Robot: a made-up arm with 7 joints.
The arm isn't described. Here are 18 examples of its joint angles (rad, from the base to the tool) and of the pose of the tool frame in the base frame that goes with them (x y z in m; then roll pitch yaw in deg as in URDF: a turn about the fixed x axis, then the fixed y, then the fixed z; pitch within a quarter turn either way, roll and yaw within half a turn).
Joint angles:
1: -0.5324 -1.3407 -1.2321 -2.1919 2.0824 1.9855 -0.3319
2: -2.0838 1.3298 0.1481 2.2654 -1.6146 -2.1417 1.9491
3: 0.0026 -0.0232 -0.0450 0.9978 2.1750 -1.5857 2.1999
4: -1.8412 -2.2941 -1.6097 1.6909 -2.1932 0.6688 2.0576
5: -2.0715 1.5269 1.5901 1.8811 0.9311 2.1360 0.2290
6: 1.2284 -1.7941 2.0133 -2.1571 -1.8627 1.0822 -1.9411
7: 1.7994 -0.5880 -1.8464 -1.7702 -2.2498 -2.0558 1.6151
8: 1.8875 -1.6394 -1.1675 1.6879 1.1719 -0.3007 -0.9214
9: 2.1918 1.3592 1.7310 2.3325 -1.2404 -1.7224 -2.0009
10: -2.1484 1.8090 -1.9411 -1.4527 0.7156 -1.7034 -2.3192
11: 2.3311 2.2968 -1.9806 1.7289 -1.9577 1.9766 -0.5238
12: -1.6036 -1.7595 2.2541 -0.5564 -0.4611 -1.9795 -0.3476
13: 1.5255 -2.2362 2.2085 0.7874 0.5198 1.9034 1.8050
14: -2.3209 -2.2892 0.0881 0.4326 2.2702 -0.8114 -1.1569
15: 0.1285 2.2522 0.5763 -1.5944 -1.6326 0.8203 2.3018
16: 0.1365 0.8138 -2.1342 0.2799 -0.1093 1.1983 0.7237
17: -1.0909 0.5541 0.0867 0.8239 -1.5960 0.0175 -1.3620
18: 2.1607 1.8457 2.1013 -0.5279 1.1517 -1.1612 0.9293
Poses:
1: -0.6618 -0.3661 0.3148 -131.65 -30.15 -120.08
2: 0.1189 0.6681 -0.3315 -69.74 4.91 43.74
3: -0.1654 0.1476 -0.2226 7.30 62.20 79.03
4: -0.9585 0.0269 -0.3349 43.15 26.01 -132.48
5: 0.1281 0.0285 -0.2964 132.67 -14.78 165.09
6: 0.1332 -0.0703 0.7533 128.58 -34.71 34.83
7: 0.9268 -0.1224 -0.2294 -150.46 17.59 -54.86
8: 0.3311 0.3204 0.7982 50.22 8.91 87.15
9: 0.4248 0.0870 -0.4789 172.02 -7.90 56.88
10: -1.0226 0.3664 -0.2661 133.33 5.01 -171.32
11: 0.2060 0.2798 0.0725 123.02 -13.46 -140.40
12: 0.2750 0.0223 -0.0277 -106.26 15.35 -99.08
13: -0.4143 0.2848 0.0280 59.33 -25.70 167.10
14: -0.1851 0.0499 -0.1194 -143.09 31.96 149.26
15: 0.5412 -0.6255 -0.0989 19.43 -38.76 -42.78
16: -0.0482 -0.3289 0.1031 -87.24 12.26 60.55
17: -0.8745 0.4138 -0.6250 -48.74 72.95 62.75
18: -0.1036 -0.1949 0.1434 -43.75 32.31 -93.29
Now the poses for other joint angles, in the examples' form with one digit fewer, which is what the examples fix.
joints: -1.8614 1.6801 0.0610 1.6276 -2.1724 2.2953 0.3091
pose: -0.186 0.184 -0.552 21.0 -35.5 101.9
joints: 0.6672 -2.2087 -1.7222 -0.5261 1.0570 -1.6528 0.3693
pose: 0.508 -0.361 0.356 45.8 40.7 51.8
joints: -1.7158 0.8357 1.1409 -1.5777 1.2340 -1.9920 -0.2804
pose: 0.281 0.005 -0.261 -40.9 -29.4 -142.1
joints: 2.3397 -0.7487 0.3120 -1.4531 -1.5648 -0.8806 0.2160
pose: 0.718 -0.131 0.299 106.0 46.4 164.9
